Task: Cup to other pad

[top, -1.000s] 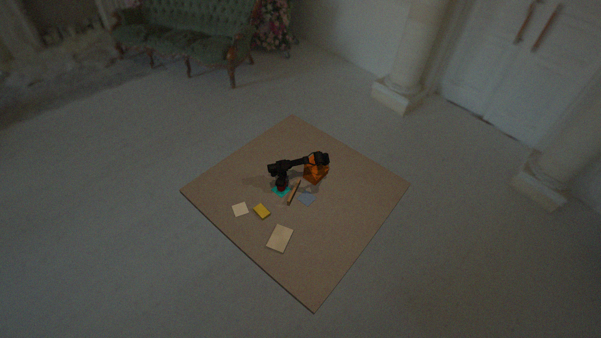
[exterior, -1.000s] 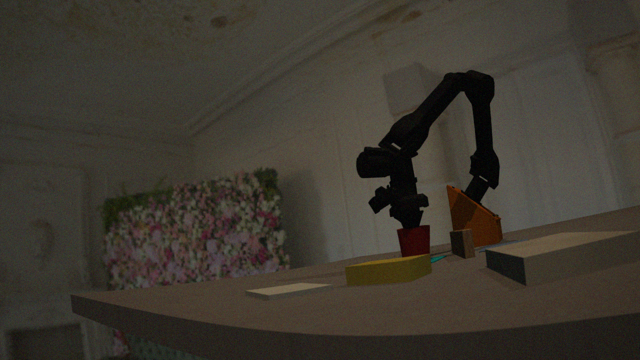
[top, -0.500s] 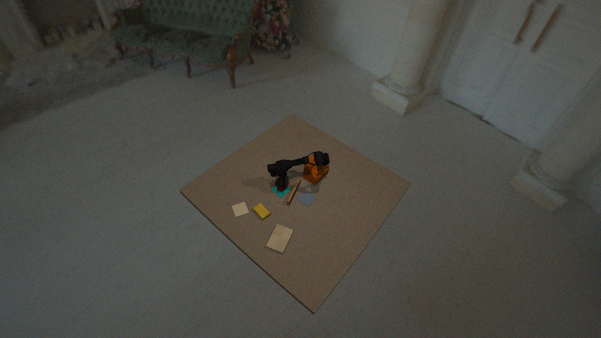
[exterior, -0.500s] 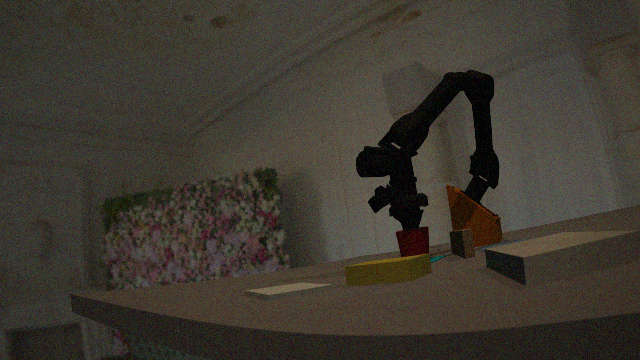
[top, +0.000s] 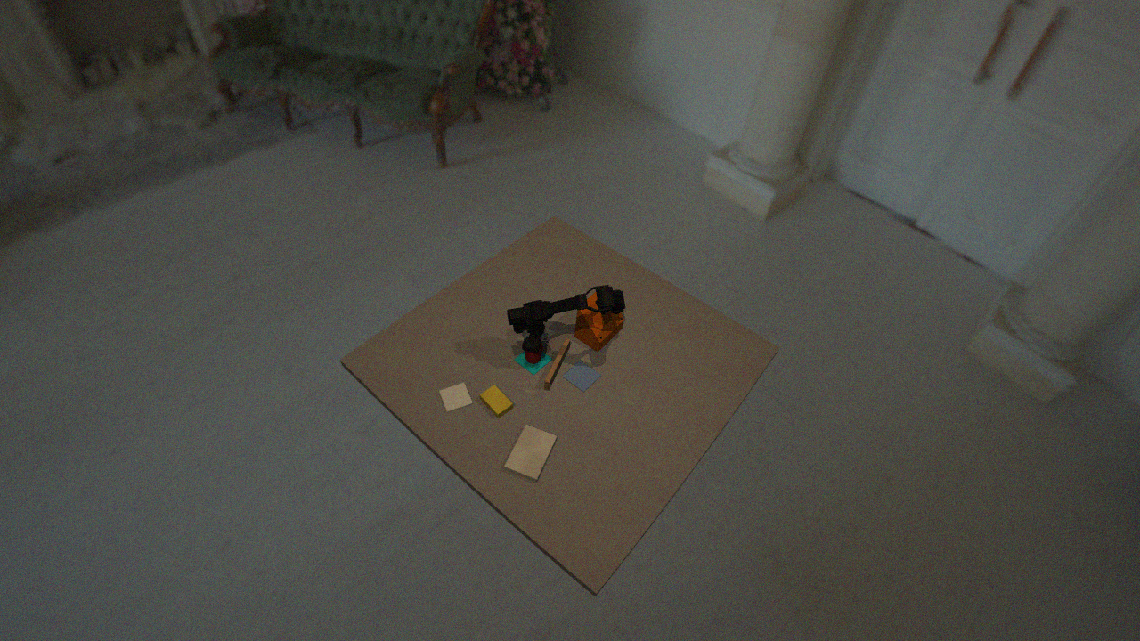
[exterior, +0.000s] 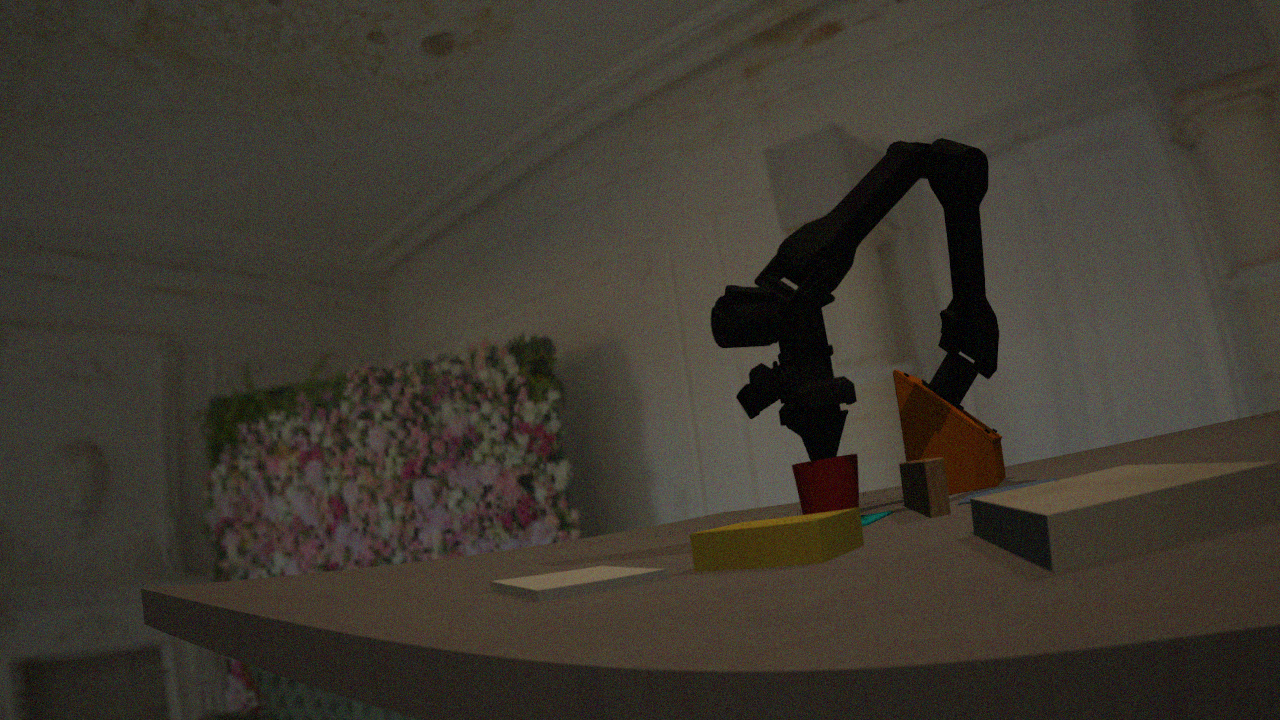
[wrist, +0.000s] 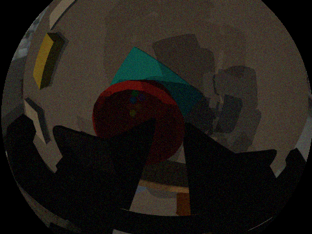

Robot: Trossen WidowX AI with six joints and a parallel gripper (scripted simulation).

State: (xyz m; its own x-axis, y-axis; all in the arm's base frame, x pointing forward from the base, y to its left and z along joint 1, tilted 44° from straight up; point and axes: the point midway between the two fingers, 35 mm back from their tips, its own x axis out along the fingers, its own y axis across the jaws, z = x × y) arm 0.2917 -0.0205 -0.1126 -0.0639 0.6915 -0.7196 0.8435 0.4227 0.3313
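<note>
The red cup is 2 cm ahead of my gripper tip, 1 cm to the left of it and 1 cm below it. From my gripper tip the other things lie so: grey-blue pad 5 cm behind, 21 cm to the left, 6 cm below; teal pad 3 cm ahead, 2 cm to the left, 6 cm below; wooden bar 1 cm behind, 11 cm to the left, 4 cm below.
</note>
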